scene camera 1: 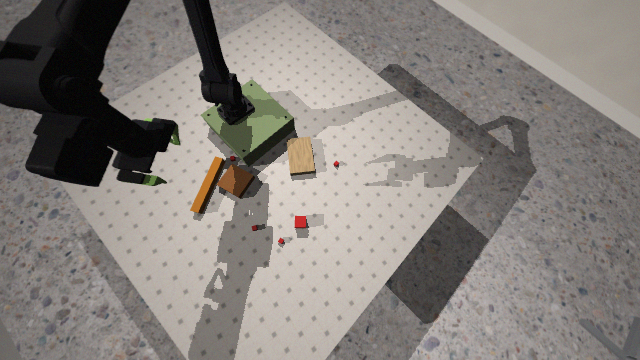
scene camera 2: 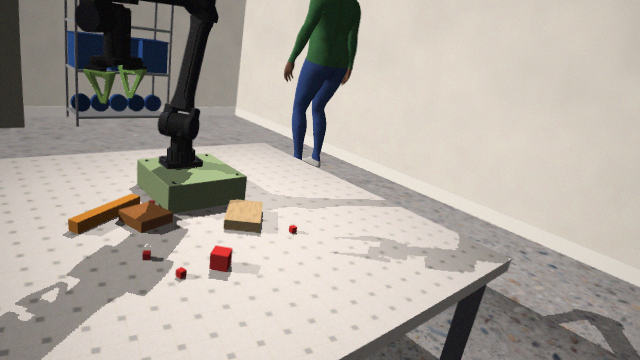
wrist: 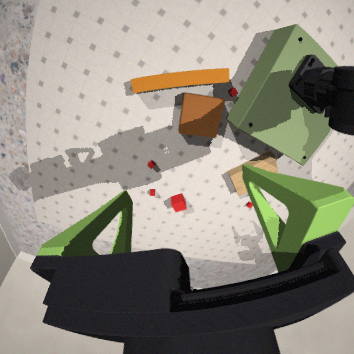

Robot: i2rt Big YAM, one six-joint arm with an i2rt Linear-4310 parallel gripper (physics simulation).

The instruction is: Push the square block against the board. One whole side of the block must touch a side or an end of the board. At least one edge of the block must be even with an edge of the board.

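Frame: origin at the arm's base, x left, y back, z up, level; metres.
Seen in the pictures: gripper, between the fingertips: (scene camera 1: 171, 163) (scene camera 2: 117, 100) (wrist: 183, 183); arm's base, origin of its link: (scene camera 1: 236, 110) (scene camera 2: 180, 163) (wrist: 313, 84).
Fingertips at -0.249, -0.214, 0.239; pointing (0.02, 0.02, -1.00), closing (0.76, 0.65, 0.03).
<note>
Pixels of each thing's middle, then the offset from my fingertips to it, as dx, dy, dz.
- brown square block, middle of its body: (wrist: 200, 115) (scene camera 2: 145, 216) (scene camera 1: 236, 181) +0.074, +0.009, -0.310
- light wood-grained rectangular board, middle of its body: (scene camera 2: 244, 214) (wrist: 253, 173) (scene camera 1: 300, 155) +0.331, -0.072, -0.310
- small red cube, middle of its body: (wrist: 232, 91) (scene camera 1: 232, 158) +0.119, +0.098, -0.317
- larger red cube, middle of its body: (scene camera 2: 221, 258) (wrist: 178, 202) (scene camera 1: 300, 222) +0.155, -0.276, -0.305
The brown square block (scene camera 1: 236, 181) (scene camera 2: 145, 216) (wrist: 201, 115) lies flat near the base. A long, narrow orange bar (scene camera 1: 207, 185) (scene camera 2: 104, 213) (wrist: 180, 80) lies beside it, with a narrow gap between them in the wrist view. A light wood-grained rectangular board (scene camera 1: 300, 155) (scene camera 2: 243, 215) (wrist: 239, 181) lies on the block's other side, well apart from it and turned at a different angle. A finger partly hides this board in the wrist view. My gripper (scene camera 1: 170, 162) (scene camera 2: 117, 99) (wrist: 183, 183) is open and empty, high above the table, out past the orange bar's side.
The green base (scene camera 1: 270, 115) (scene camera 2: 210, 192) (wrist: 280, 55) stands behind the block and board. A small red cube (scene camera 1: 232, 158) (wrist: 233, 92) lies between base and orange bar. A larger red cube (scene camera 1: 300, 221) (scene camera 2: 220, 258) (wrist: 178, 202) and several small ones lie farther out.
</note>
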